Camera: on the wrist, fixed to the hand. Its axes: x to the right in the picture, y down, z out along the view.
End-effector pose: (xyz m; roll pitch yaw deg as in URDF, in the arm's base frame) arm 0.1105 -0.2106 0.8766 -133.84 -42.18 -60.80
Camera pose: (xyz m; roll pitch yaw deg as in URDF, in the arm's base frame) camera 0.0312 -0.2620 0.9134 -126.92 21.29 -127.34
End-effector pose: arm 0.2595 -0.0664 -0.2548 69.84 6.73 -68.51
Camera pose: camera 0.3598 -0.0603 -0.2417 19.93 -53.95 9.06
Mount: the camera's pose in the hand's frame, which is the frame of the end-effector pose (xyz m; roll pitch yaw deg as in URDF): 0.0293 0.0486 -0.0840 5.46 14.93 88.16
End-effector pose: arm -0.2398 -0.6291 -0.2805 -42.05 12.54 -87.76
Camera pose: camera -0.2596 -0.6379 -0.3795 25.75 55.58 17.81
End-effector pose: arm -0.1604 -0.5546 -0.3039 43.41 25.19 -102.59
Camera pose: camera -0.0728 -0.5893 -0.3414 34.82 -24.71 -27.31
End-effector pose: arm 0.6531 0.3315 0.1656 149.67 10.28 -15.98
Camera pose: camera 0.6976 0.3192 0.2559 169.82 -43.88 -93.38
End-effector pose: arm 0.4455 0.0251 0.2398 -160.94 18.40 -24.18
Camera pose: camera 0.4591 -0.0614 0.2908 167.61 4.47 -113.79
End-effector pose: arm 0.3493 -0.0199 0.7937 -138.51 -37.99 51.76
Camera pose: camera 0.4242 -0.0736 0.8359 -132.45 19.45 -19.72
